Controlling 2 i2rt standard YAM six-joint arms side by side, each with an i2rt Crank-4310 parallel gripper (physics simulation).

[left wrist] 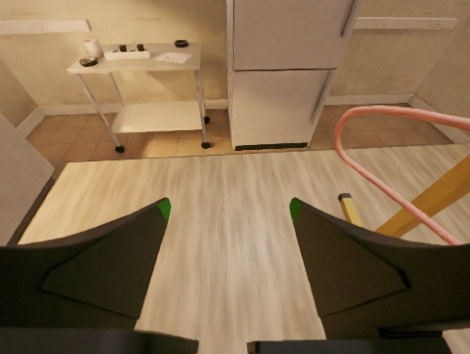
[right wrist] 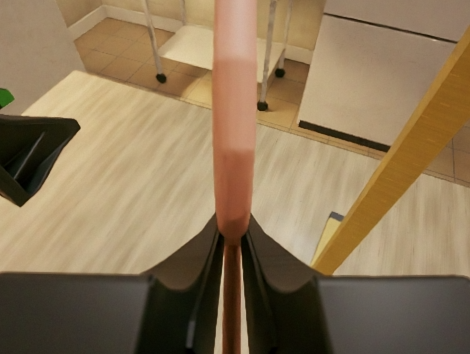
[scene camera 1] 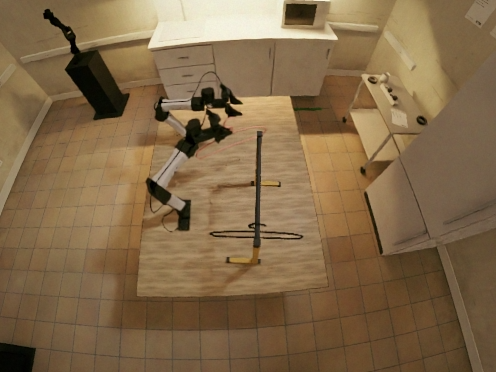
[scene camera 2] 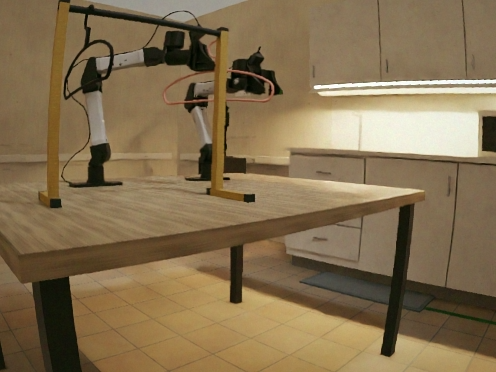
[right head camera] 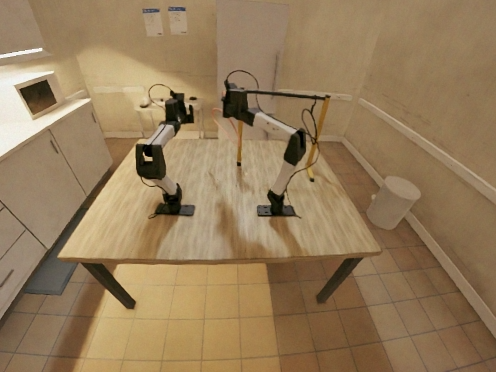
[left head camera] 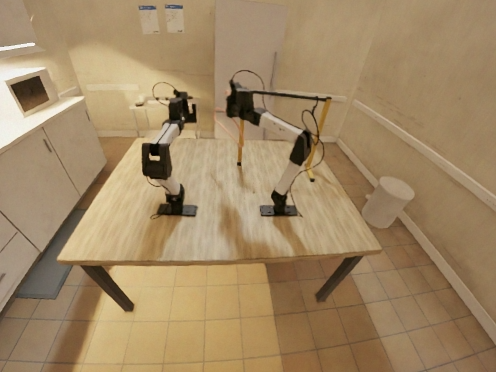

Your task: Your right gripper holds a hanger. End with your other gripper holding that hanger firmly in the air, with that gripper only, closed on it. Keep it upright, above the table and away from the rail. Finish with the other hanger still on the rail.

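Pixels of known places: left gripper, fingertip midpoint: (left wrist: 230, 201) (right wrist: 42, 107) (scene camera 1: 242, 109) (scene camera 2: 274, 90) (right head camera: 185, 116) (left head camera: 187, 115); right gripper, fingertip midpoint: (scene camera 1: 232, 131) (right head camera: 223, 111) (left head camera: 226, 110); left arm's base, origin of the base link: (scene camera 2: 207, 179) (right head camera: 175, 210) (left head camera: 177, 210); right arm's base, origin of the base link: (scene camera 1: 184, 215) (scene camera 2: 95, 185) (right head camera: 275, 211) (left head camera: 278, 211).
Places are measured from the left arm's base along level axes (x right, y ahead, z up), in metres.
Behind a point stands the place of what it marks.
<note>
The pink hanger (scene camera 1: 220, 150) @[y 0.273, x 0.263, z 0.301 m] (scene camera 2: 172, 103) @[y 0.191, x 0.305, z 0.296 m] (left wrist: 385, 189) @[y 0.441, x 0.172, z 0.299 m] (right wrist: 234, 100) @[y 0.315, x 0.238, z 0.507 m] is in the air above the table, its wide loop hanging below my right gripper. My right gripper (right wrist: 232, 211) @[y 0.344, x 0.224, z 0.411 m] is shut on it. In scene camera 1 one end of the loop appears close to the rail's upper end; I cannot tell the exact gap. My left gripper (scene camera 1: 241, 108) @[y 0.390, x 0.000, z 0.354 m] (left wrist: 230, 201) @[y 0.390, x 0.000, z 0.354 m] is open and empty, with bare table showing between its fingertips; the pink hanger is off to the right in the left wrist view. The black hanger (scene camera 1: 217, 234) @[y 0.288, x 0.725, z 0.285 m] (scene camera 2: 111, 55) @[y 0.675, x 0.741, z 0.323 m] hangs on the rail (scene camera 1: 258, 165) @[y 0.472, x 0.479, z 0.496 m] (scene camera 2: 145, 19) @[y 0.479, x 0.577, z 0.485 m].
Yellow posts (scene camera 2: 219, 125) @[y 0.490, x 0.321, z 0.205 m] (scene camera 2: 54, 110) @[y 0.476, x 0.806, z 0.227 m] carry the rail above the table (left head camera: 200, 240) @[y -0.177, x 0.146, z 0.000 m] (scene camera 1: 170, 270) @[y -0.018, x 0.874, z 0.000 m]. One post (right wrist: 385, 175) @[y 0.466, x 0.305, z 0.345 m] stands at the right in the right wrist view. A finger of my left gripper shows at that view's left edge, so the two grippers are near each other.
</note>
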